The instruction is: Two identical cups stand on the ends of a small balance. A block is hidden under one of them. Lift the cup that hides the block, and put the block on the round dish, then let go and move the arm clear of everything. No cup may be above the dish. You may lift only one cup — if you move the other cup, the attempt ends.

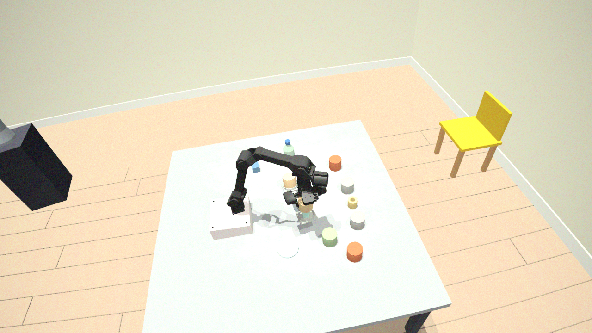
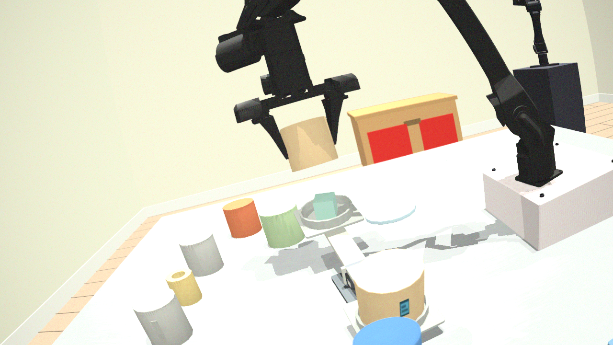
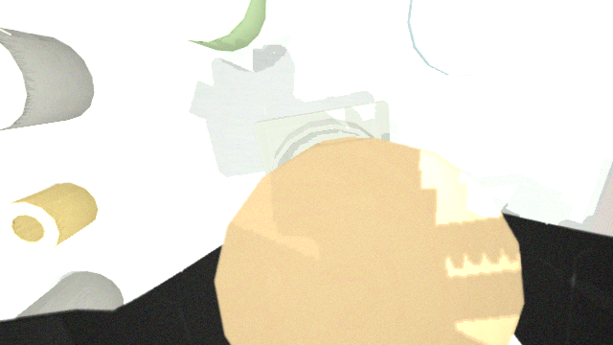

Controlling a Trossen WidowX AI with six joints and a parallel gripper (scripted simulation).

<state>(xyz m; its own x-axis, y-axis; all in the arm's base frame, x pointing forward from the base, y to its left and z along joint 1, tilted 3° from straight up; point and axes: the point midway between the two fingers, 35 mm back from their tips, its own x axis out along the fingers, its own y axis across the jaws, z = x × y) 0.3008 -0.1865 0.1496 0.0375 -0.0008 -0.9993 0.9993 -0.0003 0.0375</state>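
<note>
Right now the teal block is 10 mm to the left of my gripper tip and 80 mm below it. Also, from my gripper tip: green cylinder (80 mm ahead, 120 mm to the right, 130 mm below); then balance (140 mm to the left, 130 mm below); then pale blue round dish (140 mm behind, 90 mm to the right, 170 mm below).
</note>
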